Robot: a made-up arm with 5 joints. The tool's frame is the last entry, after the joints. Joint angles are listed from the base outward. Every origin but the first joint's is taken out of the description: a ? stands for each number. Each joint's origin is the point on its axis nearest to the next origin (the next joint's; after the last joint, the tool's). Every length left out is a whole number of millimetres.
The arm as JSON. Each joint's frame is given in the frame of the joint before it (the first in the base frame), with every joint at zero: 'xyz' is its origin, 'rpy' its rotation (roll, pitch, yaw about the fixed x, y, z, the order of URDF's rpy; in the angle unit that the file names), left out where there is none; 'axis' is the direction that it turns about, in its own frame. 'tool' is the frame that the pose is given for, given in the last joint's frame.
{
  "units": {
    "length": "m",
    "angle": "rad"
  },
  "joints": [
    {
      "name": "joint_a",
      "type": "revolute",
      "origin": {
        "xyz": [
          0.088,
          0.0,
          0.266
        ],
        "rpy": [
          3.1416,
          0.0,
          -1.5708
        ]
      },
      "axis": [
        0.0,
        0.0,
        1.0
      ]
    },
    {
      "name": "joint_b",
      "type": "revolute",
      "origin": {
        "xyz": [
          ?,
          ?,
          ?
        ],
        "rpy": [
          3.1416,
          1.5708,
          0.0
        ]
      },
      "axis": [
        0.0,
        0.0,
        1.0
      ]
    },
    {
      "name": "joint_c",
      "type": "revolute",
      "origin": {
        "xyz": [
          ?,
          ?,
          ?
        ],
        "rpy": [
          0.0,
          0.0,
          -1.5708
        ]
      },
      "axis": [
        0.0,
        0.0,
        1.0
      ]
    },
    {
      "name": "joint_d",
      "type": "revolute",
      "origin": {
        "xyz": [
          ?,
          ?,
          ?
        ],
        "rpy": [
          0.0,
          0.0,
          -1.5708
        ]
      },
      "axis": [
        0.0,
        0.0,
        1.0
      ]
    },
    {
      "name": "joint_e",
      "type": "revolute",
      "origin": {
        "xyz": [
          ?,
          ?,
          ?
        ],
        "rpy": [
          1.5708,
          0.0,
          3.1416
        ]
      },
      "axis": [
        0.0,
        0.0,
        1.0
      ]
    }
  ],
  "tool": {
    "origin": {
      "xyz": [
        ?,
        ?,
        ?
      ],
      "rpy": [
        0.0,
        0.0,
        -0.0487
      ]
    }
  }
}
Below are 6 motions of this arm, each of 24 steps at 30 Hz.
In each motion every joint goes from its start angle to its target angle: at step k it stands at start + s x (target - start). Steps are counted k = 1, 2, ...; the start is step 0. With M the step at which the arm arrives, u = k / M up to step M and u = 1 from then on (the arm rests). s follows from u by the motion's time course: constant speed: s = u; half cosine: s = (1 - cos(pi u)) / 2; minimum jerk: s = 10 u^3 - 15 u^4 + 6 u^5.
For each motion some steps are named. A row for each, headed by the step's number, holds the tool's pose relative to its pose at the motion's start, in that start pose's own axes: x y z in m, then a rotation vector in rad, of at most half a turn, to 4 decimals.
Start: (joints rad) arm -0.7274 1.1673 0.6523 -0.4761 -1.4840
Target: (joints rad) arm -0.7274 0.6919 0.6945 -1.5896 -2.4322
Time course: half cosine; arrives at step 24
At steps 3, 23, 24:
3: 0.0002 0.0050 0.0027 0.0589 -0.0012 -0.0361
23: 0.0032 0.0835 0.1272 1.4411 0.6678 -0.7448
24: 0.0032 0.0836 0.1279 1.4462 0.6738 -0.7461

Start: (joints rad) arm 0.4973 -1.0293 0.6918 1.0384 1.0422
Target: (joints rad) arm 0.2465 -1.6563 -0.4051 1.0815 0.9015
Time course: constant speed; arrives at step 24
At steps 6, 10, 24:
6: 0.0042 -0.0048 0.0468 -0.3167 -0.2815 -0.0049
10: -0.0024 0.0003 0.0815 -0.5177 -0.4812 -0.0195
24: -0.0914 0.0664 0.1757 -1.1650 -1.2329 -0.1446

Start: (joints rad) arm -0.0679 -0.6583 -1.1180 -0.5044 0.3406
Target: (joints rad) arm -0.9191 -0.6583 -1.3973 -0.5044 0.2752
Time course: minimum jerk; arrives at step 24
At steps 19, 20, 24:
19: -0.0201 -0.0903 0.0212 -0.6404 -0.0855 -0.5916
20: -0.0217 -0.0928 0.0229 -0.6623 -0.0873 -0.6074
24: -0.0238 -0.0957 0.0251 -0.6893 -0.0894 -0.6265

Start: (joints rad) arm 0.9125 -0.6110 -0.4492 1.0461 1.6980
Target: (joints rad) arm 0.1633 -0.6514 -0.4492 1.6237 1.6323
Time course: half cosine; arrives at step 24
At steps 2, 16, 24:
2: 0.0010 0.0004 0.0001 0.0081 -0.0134 -0.0012
16: 0.0349 0.0193 0.0190 0.3616 -0.5759 0.0580
24: 0.0411 0.0256 0.0296 0.4772 -0.7554 0.1296

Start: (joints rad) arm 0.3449 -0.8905 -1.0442 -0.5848 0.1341
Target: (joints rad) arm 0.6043 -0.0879 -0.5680 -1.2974 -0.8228
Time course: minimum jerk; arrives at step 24
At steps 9, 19, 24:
9: -0.0709 0.0120 0.0402 0.0475 0.1584 -0.2167
19: -0.1773 -0.0101 0.1919 -0.0425 0.5581 -0.6820
24: -0.1815 -0.0158 0.2085 -0.0670 0.5945 -0.7223

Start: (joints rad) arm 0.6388 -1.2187 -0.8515 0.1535 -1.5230
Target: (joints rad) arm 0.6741 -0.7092 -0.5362 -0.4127 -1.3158
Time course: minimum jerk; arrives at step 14
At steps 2, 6, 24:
2: -0.0001 -0.0040 -0.0016 -0.0060 0.0003 0.0056
6: -0.0016 -0.0651 -0.0182 -0.0950 0.0074 0.0886
24: -0.0006 -0.1785 -0.0134 -0.2570 0.0342 0.2406

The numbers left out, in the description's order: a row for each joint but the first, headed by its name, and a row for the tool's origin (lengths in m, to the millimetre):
joint_b: 0.005 -0.036 0.0
joint_c: 0.175 0.044 0.0
joint_d: -0.102 0.004 0.0
joint_e: 0.0 -0.055 0.0
tool: 0.0 0.0 0.0

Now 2 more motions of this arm.
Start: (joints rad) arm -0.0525 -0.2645 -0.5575 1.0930 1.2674
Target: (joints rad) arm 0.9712 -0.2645 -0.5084 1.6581 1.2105
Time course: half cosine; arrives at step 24
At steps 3, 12, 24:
3: -0.0061 -0.0007 0.0001 0.0090 0.0432 -0.0130
12: -0.0751 -0.0027 0.0209 0.1128 0.5450 -0.2394
24: -0.1264 0.0098 0.0734 0.1964 1.0183 -0.6193

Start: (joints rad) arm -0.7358 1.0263 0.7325 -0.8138 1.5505
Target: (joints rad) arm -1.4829 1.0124 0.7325 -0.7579 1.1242
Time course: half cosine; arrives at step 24
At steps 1, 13, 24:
1: 0.0007 0.0000 0.0000 0.0003 -0.0019 0.0008
13: 0.0914 0.0210 0.0112 0.0685 -0.2335 0.1054
24: 0.1502 0.0567 0.0344 0.1545 -0.3912 0.1947

